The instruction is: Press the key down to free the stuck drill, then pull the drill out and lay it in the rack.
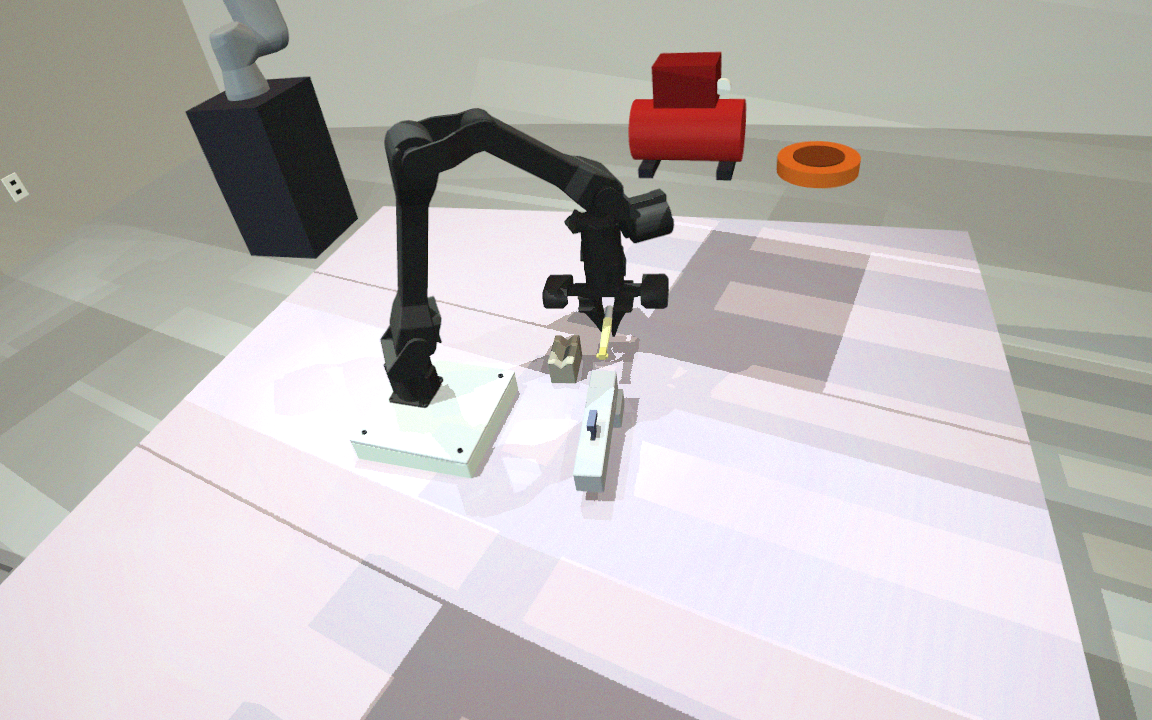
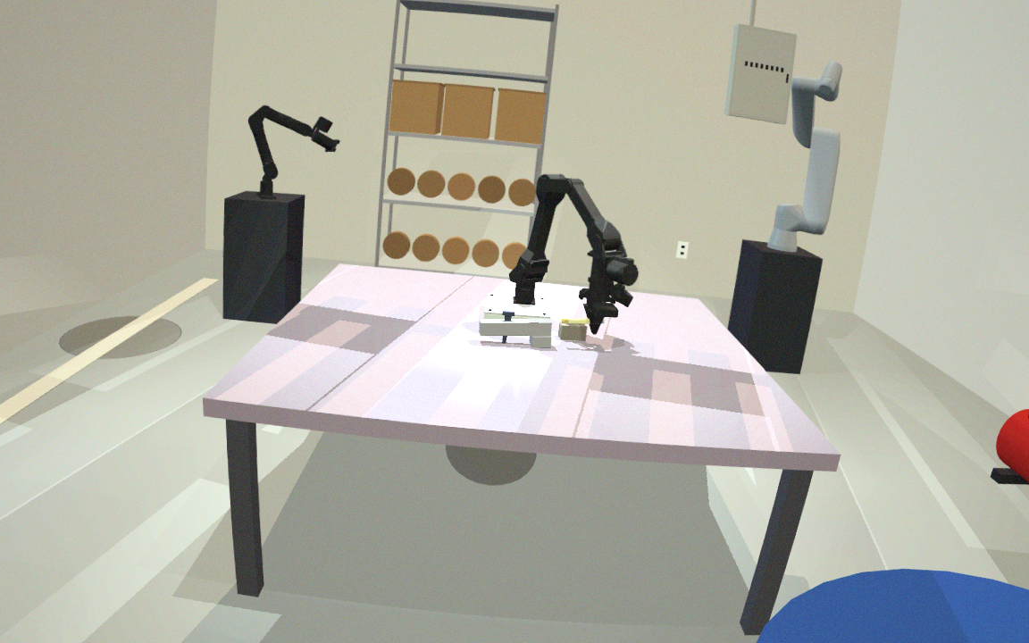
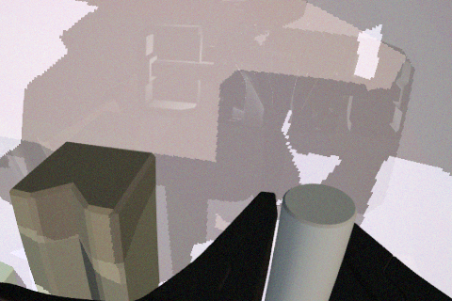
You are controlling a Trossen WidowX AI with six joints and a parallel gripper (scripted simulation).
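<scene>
My gripper tip is 40 mm to the left of the drill, 30 mm below it and 10 mm short of it. The rest, counted from my gripper tip: dark blue key: 230 mm to the right, 40 mm ahead, 20 mm above; then rack: 60 mm behind, 50 mm to the right, 20 mm below; then pale housing block: 200 mm to the right, 30 mm ahead.
</scene>
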